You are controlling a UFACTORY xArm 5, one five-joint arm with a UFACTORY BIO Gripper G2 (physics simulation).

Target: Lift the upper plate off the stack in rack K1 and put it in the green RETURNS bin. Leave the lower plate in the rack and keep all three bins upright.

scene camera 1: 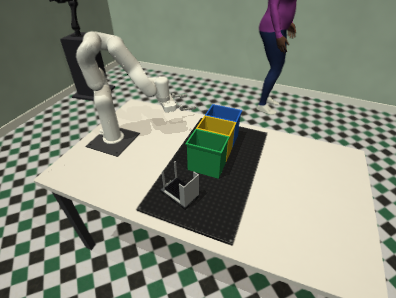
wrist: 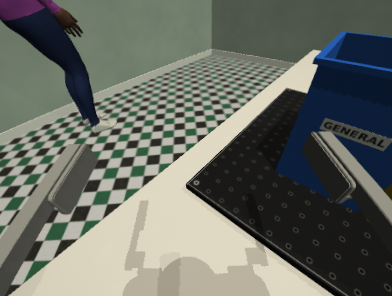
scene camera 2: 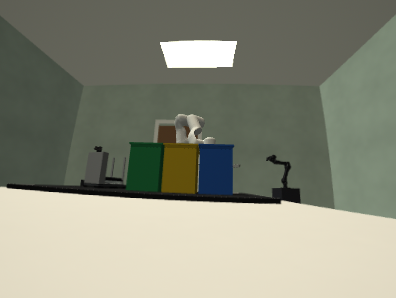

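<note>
Rack K1, with a tall grey side panel and thin posts, stands at the near end of the black board. Something dark and flat lies low in it; I cannot tell the two plates apart. The green bin stands upright beside the rack. The yellow bin and blue bin follow in a row, upright. My gripper is open and empty, beside the blue bin on the arm's side, far from the rack. In scene camera 2 it is mostly hidden behind the blue bin.
The black perforated board lies on the cream table. A person stands beyond the table. A small black arm stands on a dark pedestal in the background.
</note>
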